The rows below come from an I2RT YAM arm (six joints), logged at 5 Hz.
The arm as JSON. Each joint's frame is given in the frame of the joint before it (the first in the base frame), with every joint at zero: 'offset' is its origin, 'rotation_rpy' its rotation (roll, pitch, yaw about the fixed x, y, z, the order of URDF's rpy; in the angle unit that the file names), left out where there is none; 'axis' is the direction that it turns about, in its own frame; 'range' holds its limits. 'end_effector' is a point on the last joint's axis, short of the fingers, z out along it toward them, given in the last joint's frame.
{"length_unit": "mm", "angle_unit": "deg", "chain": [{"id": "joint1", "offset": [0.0, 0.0, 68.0], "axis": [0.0, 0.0, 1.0], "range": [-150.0, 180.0]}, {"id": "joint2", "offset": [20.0, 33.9, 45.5], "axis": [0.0, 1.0, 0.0], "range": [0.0, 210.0]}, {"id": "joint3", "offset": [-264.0, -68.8, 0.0], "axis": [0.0, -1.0, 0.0], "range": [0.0, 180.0]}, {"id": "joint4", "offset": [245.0, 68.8, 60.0], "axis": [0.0, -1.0, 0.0], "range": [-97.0, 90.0]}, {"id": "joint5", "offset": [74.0, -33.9, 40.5], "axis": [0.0, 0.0, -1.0], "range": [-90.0, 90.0]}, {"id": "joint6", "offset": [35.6, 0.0, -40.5], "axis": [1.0, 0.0, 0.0], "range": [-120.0, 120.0]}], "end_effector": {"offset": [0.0, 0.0, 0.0], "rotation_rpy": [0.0, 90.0, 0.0]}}
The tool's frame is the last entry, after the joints.
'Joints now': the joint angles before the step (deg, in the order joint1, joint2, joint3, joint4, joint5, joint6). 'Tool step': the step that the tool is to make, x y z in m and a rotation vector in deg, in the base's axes. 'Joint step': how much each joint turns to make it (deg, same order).
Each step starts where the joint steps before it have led.
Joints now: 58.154 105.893 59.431 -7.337 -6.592 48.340
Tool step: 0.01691 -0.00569 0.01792 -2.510 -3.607 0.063
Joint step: -2.468 -1.128 3.430 -5.143 2.075 -4.647
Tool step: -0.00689 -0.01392 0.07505 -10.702 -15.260 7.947
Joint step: 0.751 -8.789 7.636 -16.492 11.040 -16.677
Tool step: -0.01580 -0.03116 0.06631 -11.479 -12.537 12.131
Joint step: -0.011 -8.787 5.781 -13.794 6.538 -19.968
